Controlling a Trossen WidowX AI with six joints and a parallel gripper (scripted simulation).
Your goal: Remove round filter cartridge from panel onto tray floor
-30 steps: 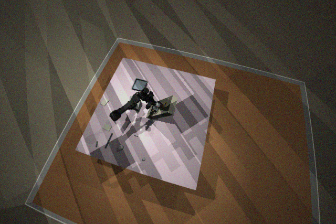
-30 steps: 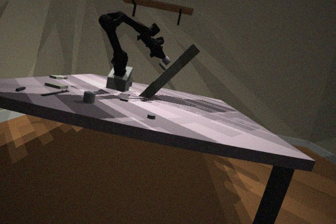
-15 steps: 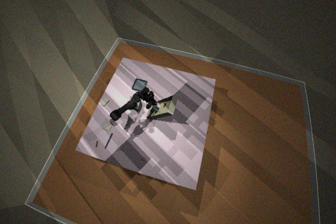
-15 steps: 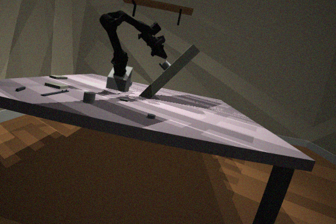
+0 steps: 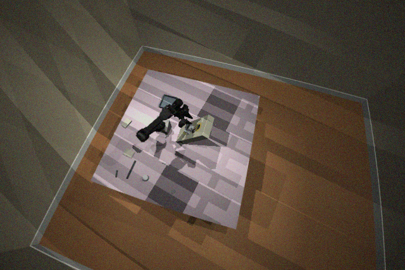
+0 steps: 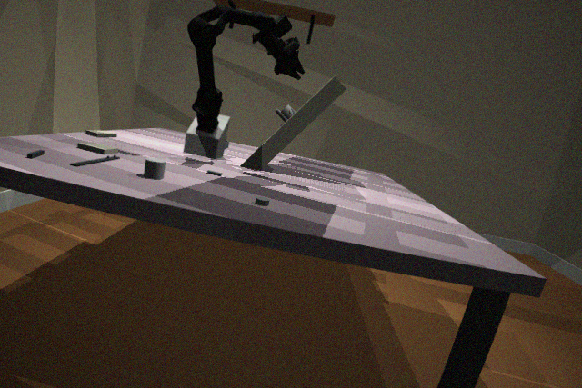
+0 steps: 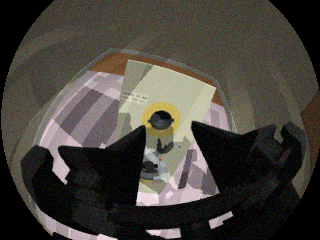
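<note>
My gripper tip is 140 mm above the round filter cartridge, 30 mm past it and 10 mm to the left of it. From my gripper tip the other things lie so: square grey tray (390 mm behind, 340 mm below, 230 mm to the left).
</note>
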